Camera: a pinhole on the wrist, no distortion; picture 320 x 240 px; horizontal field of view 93.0 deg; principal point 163.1 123.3 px. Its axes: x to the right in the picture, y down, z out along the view. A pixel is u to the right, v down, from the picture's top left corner.
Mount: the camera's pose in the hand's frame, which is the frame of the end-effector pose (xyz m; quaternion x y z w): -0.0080 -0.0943 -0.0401 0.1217 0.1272 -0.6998 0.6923
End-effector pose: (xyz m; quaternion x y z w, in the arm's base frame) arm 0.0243 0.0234 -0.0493 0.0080 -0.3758 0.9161 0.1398
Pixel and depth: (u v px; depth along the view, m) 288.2 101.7 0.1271
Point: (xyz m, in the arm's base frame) 0.1079 0.1474 0.1406
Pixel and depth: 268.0 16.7 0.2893
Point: 0.3126 0.1151 0.3039
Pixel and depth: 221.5 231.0 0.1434
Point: -0.0211 0.1290 0.1502
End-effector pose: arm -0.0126 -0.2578 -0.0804 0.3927 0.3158 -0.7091 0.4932
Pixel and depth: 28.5 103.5 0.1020
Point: -0.0723 -0.3076 -0.0178
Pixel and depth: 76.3 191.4 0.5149
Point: -0.1916 -0.8150 -0.0126
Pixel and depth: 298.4 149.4 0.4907
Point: -0.7333 -0.3029 0.0280
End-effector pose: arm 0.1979 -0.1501 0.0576 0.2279 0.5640 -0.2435 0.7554
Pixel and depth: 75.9 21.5 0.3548
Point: 0.3947 -0.3683 0.3834
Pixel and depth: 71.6 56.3 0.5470
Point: 0.5926 -0.4667 0.4461
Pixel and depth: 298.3 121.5 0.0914
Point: 0.0821 -0.3171 0.0572
